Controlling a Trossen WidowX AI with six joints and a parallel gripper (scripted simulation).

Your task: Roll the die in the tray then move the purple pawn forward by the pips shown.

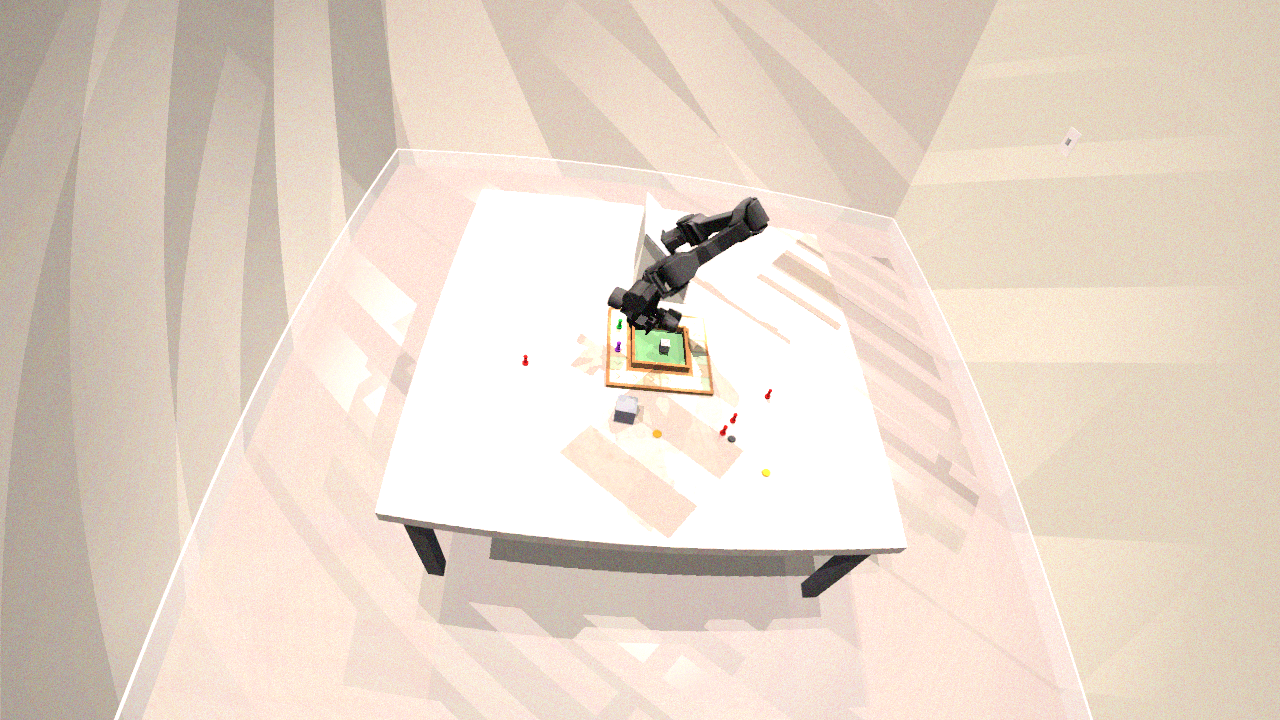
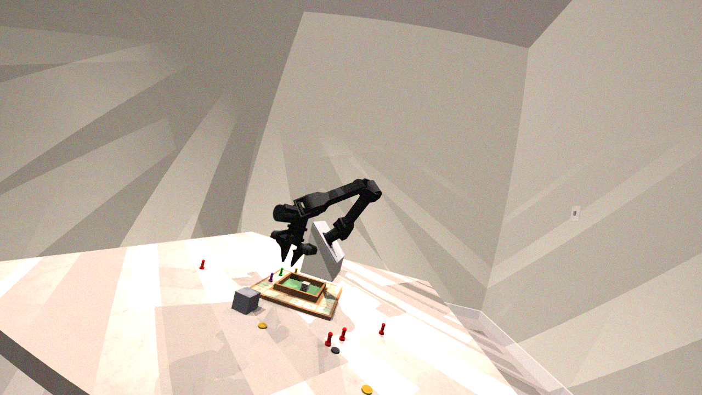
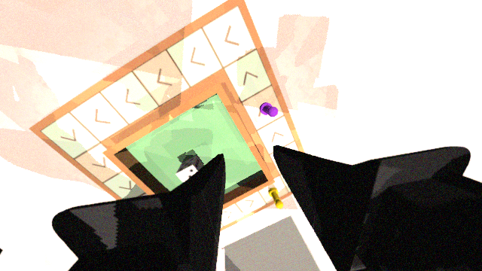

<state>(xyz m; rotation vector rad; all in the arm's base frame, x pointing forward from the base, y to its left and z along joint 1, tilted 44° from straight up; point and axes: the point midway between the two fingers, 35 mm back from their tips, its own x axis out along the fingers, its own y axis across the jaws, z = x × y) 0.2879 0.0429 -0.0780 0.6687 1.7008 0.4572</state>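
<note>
My gripper tip is 6 cm above the purple pawn, 4 cm to the left of it and 1 cm short of it. Also, from my gripper tip: die 8 cm to the left, 6 cm below, 3 cm behind; then green pawn 7 cm behind, 6 cm to the right, 6 cm below; then green tray 8 cm below, 7 cm to the left, 3 cm behind.
</note>
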